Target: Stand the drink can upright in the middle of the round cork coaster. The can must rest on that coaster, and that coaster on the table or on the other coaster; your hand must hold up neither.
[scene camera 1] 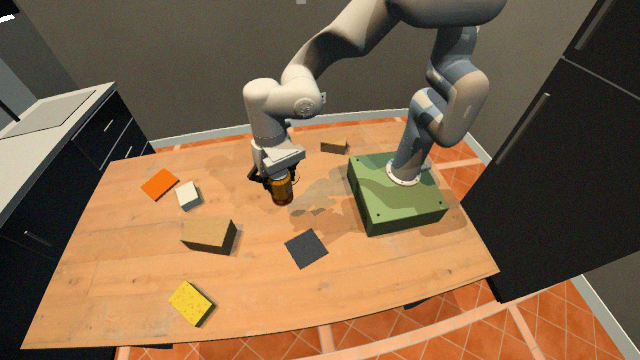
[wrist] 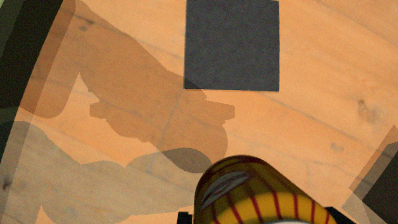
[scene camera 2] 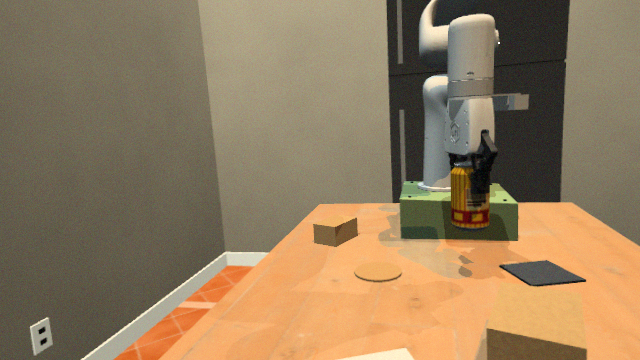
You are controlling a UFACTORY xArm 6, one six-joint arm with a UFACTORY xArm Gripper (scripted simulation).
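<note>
Scene camera 2 shows the gripper [scene camera 2: 469,189] together with a drink can [scene camera 2: 469,212], a dark square coaster [scene camera 2: 535,273], a round cork coaster [scene camera 2: 374,271] and a brown block [scene camera 2: 333,231]. The drink can also appears in scene camera 1 [scene camera 1: 281,184]. The gripper is visible in scene camera 1 [scene camera 1: 280,183] too, and the dark square coaster can be seen in scene camera 1 [scene camera 1: 306,248] as well. In the wrist view the brown block is out of frame, and in the wrist view the round cork coaster is out of frame too.
</note>
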